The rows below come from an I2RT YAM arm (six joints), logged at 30 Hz.
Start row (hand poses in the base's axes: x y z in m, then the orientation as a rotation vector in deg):
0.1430 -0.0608 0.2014 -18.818 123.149 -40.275
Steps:
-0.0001 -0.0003 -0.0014 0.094 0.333 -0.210
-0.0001 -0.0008 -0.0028 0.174 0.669 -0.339
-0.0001 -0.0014 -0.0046 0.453 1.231 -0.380
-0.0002 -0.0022 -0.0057 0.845 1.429 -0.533
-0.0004 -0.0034 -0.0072 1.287 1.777 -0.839
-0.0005 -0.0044 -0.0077 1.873 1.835 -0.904
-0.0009 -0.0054 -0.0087 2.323 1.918 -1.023
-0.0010 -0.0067 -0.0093 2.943 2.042 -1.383
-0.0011 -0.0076 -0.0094 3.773 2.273 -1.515
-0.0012 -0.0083 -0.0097 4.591 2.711 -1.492
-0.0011 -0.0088 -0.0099 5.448 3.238 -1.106
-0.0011 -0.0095 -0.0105 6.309 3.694 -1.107
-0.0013 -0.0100 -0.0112 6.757 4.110 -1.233
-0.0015 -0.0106 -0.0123 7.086 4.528 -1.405
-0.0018 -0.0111 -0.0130 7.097 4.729 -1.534
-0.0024 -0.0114 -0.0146 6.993 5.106 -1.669
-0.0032 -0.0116 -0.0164 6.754 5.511 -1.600
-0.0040 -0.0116 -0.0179 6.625 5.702 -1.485
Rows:
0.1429 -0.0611 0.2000 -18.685 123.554 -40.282
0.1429 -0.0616 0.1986 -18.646 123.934 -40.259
0.1429 -0.0622 0.1968 -18.688 124.557 -39.959
0.1428 -0.0630 0.1957 -18.398 124.901 -39.607
0.1426 -0.0642 0.1942 -17.981 125.446 -39.282
0.1425 -0.0652 0.1937 -17.622 125.681 -38.668
0.1421 -0.0662 0.1927 -17.288 125.918 -38.234
0.1420 -0.0675 0.1921 -16.623 126.308 -37.746
0.1419 -0.0684 0.1920 -16.130 126.783 -36.889
0.1418 -0.0691 0.1917 -15.892 127.400 -35.946
0.1419 -0.0696 0.1915 -16.056 127.996 -34.746
0.1419 -0.0703 0.1909 -15.773 128.636 -33.759
0.1417 -0.0708 0.1902 -15.564 129.175 -33.304
0.1415 -0.0714 0.1891 -15.370 129.700 -33.006
0.1412 -0.0719 0.1884 -15.307 129.932 -33.054
0.1406 -0.0722 0.1868 -15.371 130.306 -33.224
0.1398 -0.0724 0.1850 -15.740 130.613 -33.429
0.1390 -0.0724 0.1835 -16.012 130.729 -33.497

